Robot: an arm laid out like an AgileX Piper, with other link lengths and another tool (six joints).
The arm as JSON. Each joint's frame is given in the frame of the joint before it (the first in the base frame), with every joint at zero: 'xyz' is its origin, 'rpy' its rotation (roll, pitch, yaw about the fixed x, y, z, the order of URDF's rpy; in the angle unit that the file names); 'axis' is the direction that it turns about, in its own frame. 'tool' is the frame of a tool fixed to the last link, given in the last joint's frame.
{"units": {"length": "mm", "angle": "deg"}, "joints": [
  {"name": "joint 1", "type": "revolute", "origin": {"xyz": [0.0, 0.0, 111.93], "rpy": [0.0, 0.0, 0.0]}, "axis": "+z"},
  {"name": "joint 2", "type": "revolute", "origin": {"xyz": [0.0, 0.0, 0.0], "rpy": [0.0, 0.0, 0.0]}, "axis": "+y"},
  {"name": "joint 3", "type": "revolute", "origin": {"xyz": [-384.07, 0.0, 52.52], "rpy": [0.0, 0.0, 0.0]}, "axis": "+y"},
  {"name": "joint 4", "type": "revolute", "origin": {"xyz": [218.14, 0.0, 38.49], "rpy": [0.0, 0.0, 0.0]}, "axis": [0.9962, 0.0, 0.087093]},
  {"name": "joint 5", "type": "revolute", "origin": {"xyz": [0.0, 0.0, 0.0], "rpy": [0.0, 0.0, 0.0]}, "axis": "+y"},
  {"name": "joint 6", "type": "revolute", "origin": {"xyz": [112.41, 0.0, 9.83], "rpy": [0.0, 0.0, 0.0]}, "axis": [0.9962, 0.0, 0.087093]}
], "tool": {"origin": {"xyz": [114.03, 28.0, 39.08], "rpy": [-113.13, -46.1, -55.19]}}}
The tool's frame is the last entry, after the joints.
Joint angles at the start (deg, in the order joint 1, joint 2, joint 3, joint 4, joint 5, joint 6):
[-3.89 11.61 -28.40 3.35 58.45 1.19]
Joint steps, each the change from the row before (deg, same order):
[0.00 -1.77 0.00 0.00 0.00 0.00]
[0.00 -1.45 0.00 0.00 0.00 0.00]
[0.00 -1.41 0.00 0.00 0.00 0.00]
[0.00 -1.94 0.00 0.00 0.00 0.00]
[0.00 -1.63 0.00 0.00 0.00 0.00]
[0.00 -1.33 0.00 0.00 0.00 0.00]
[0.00 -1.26 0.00 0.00 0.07 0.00]
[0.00 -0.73 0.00 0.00 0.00 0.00]
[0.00 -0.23 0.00 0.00 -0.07 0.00]
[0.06 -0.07 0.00 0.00 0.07 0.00]
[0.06 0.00 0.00 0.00 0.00 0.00]
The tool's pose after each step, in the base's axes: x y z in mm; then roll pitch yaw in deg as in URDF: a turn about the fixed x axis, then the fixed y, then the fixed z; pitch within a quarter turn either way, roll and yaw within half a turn. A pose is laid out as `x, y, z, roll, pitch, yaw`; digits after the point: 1 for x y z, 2 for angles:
32.3, 35.8, 229.8, -143.26, -14.95, -40.79
29.3, 36.0, 230.5, -142.36, -16.11, -41.04
26.4, 36.2, 231.1, -141.47, -17.23, -41.29
22.3, 36.5, 231.8, -140.22, -18.77, -41.68
18.9, 36.7, 232.4, -139.16, -20.05, -42.03
16.1, 36.9, 232.7, -138.28, -21.10, -42.34
13.4, 37.1, 232.7, -137.48, -22.03, -42.63
11.9, 37.2, 232.8, -136.99, -22.60, -42.82
11.5, 37.2, 233.1, -136.78, -22.83, -42.90
11.2, 37.2, 232.9, -136.78, -22.83, -42.84
11.1, 37.2, 232.9, -136.78, -22.83, -42.78

